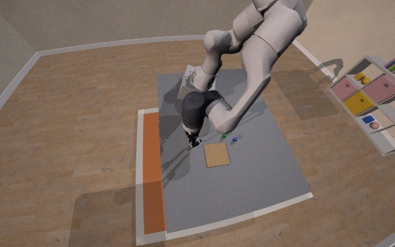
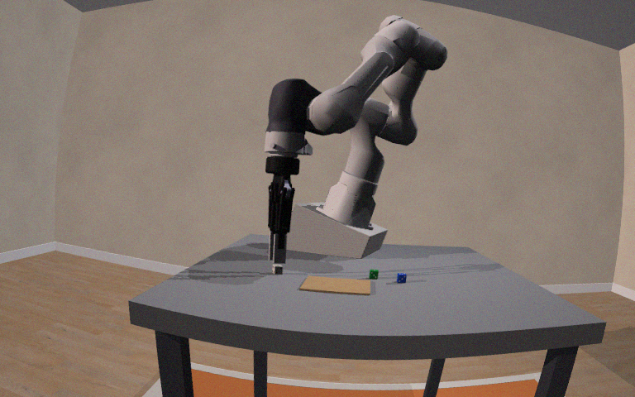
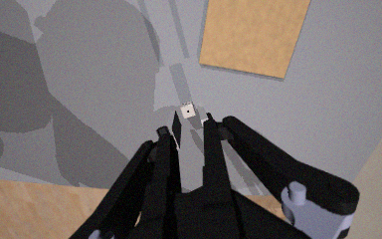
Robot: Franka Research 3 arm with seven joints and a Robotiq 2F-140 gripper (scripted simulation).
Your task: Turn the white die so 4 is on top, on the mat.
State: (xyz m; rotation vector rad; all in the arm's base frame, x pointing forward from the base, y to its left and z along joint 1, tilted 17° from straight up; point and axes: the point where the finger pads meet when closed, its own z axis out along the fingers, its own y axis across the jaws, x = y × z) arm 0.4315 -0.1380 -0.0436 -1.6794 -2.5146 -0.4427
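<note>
My hand is 5 cm above the white die. The rest, counted from my hand: green die (3 cm behind, 22 cm to the left, 5 cm below); then blue die (1 cm ahead, 29 cm to the left, 5 cm below); then tan mat (8 cm ahead, 14 cm to the left, 6 cm below).
</note>
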